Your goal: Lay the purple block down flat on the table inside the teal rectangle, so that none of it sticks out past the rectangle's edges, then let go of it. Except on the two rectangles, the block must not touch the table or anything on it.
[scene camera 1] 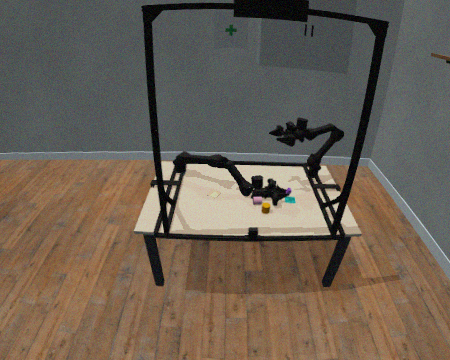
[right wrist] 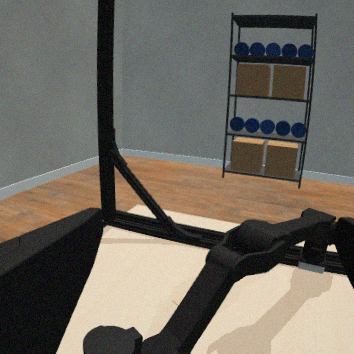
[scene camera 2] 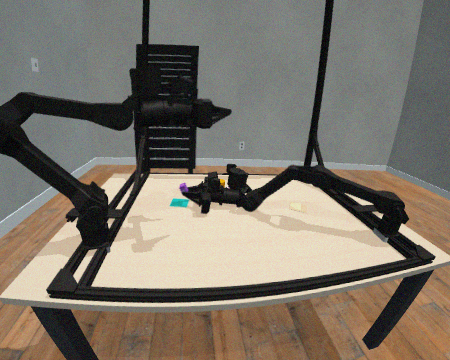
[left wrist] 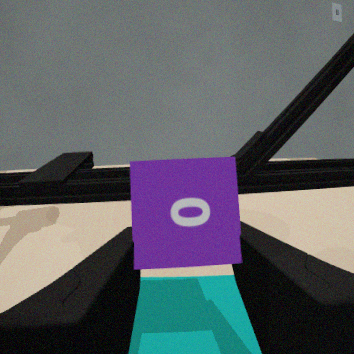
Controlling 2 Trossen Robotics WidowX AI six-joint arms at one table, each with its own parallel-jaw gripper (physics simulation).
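Pixels of known places: left gripper, fingertip midpoint: [scene camera 1: 289,192] [scene camera 2: 182,191] [left wrist: 183,235]; right gripper, fingertip midpoint: [scene camera 1: 272,136] [right wrist: 222,225] [scene camera 2: 222,110]; left arm's base, link origin: [scene camera 1: 180,170] [right wrist: 312,257] [scene camera 2: 387,231]; right arm's base, link origin: [scene camera 1: 312,175] [scene camera 2: 96,241].
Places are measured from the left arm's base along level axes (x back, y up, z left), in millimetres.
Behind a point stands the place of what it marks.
Note:
My left gripper [scene camera 1: 285,193] @[x -701, y 29, z -212 mm] [scene camera 2: 188,191] @[x -701, y 29, z -212 mm] [left wrist: 183,235] @[x -701, y 29, z -212 mm] is shut on the purple block [scene camera 1: 288,191] @[x -693, y 48, z -224 mm] [scene camera 2: 183,187] @[x -696, y 52, z -196 mm] [left wrist: 186,211] @[x -688, y 44, z -212 mm], a cube with a white ring mark on the face turned to the wrist camera. It holds the block low over the table, right at the teal rectangle [scene camera 1: 290,200] @[x -716, y -18, z -220 mm] [scene camera 2: 179,203] @[x -713, y -18, z -206 mm] [left wrist: 182,309] @[x -717, y -18, z -212 mm]. In the left wrist view the rectangle lies between the fingers below the block. My right gripper [scene camera 1: 275,136] @[x -578, y 325, z -81 mm] [scene camera 2: 227,112] @[x -578, y 325, z -81 mm] is open and empty, high above the table's far side.
A pink cylinder [scene camera 1: 257,200] @[x -515, y 18, z -293 mm] and an orange cylinder [scene camera 1: 266,208] @[x -565, y 19, z -363 mm] [scene camera 2: 222,182] @[x -553, y 26, z -325 mm] stand close beside the left gripper. A pale yellow rectangle [scene camera 1: 213,194] @[x -255, y -18, z -217 mm] [scene camera 2: 298,206] @[x -253, y -18, z -213 mm] lies further along the table. Black frame rails edge the table. A shelf rack [right wrist: 227,105] stands by the wall.

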